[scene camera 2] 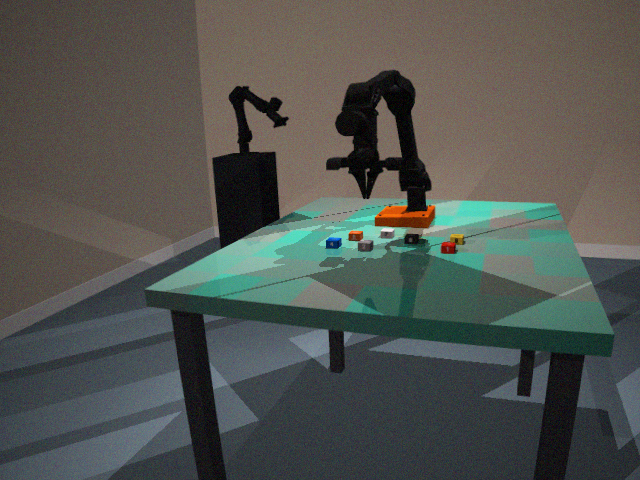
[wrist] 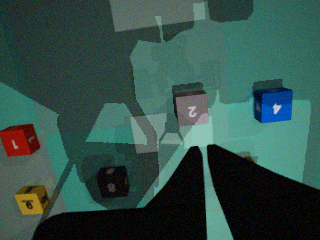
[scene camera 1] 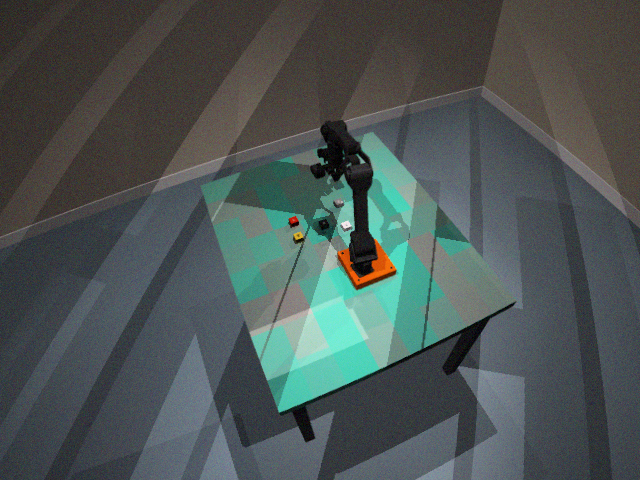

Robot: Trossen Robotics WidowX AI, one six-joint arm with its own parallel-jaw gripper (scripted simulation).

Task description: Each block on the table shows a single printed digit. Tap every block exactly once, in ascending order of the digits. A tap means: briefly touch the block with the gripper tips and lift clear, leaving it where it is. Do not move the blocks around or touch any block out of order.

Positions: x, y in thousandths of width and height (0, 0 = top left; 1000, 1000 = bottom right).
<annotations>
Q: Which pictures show my gripper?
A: Scene camera 2, the wrist view and scene camera 1: all of them.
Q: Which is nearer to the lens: the blue block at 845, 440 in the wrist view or the yellow block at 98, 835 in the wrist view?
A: The blue block.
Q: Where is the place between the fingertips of my gripper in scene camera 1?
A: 524, 376
</annotations>
